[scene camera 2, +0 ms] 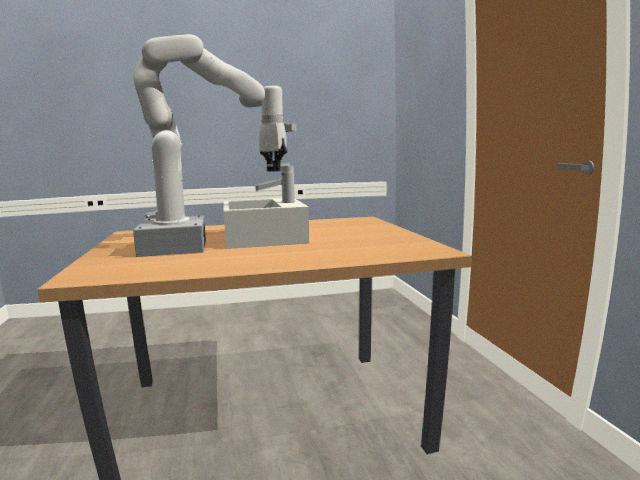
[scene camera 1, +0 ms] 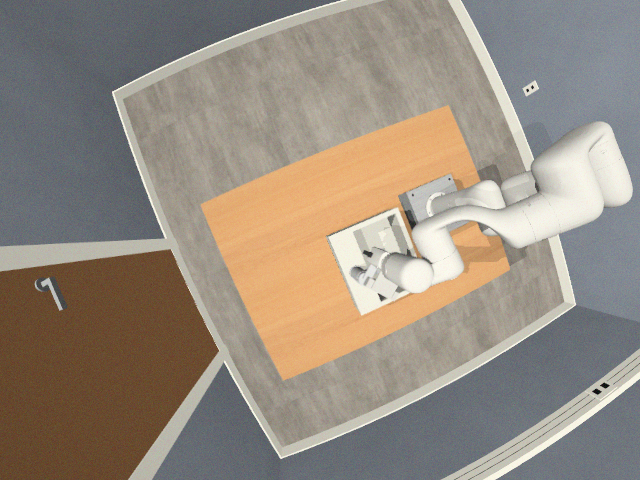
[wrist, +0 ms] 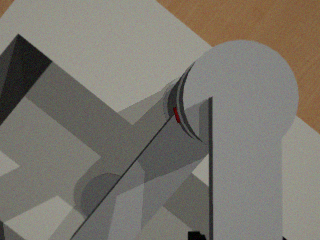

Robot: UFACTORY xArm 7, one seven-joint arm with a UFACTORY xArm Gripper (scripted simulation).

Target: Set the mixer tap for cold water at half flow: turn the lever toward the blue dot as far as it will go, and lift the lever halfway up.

I see my gripper [scene camera 2: 273, 171], a grey mixer tap [wrist: 173, 153] and a white sink block [scene camera 1: 387, 231].
The white sink block shows as well in scene camera 2 [scene camera 2: 288, 224] and in the wrist view [wrist: 80, 123].
